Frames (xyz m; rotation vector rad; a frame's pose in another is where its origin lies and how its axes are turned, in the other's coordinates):
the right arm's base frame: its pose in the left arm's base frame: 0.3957 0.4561 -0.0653 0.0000 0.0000 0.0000
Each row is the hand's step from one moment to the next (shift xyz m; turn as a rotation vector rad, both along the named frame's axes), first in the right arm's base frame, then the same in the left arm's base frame.
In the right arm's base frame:
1: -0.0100 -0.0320 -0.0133 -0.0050 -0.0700 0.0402
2: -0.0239 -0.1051 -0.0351 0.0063 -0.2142 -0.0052
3: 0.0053 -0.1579 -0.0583 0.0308 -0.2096 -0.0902
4: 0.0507 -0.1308 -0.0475 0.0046 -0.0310 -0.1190
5: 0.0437 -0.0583 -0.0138 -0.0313 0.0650 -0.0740
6: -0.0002 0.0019 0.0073 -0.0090 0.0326 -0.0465
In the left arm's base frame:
1: -0.0100 -0.0320 -0.0133 -0.0050 -0.0700 0.0402
2: -0.0239 -0.1051 -0.0351 0.0063 -0.2142 -0.0052
3: 0.0053 -0.1579 -0.0583 0.0308 -0.2096 -0.0902
4: 0.0507 -0.1308 -0.0475 0.0046 -0.0310 -0.1190
5: 0.0437 -0.0583 -0.0138 -0.0313 0.0650 -0.0740
6: -0.0002 0.0019 0.0073 -0.0090 0.0326 -0.0465

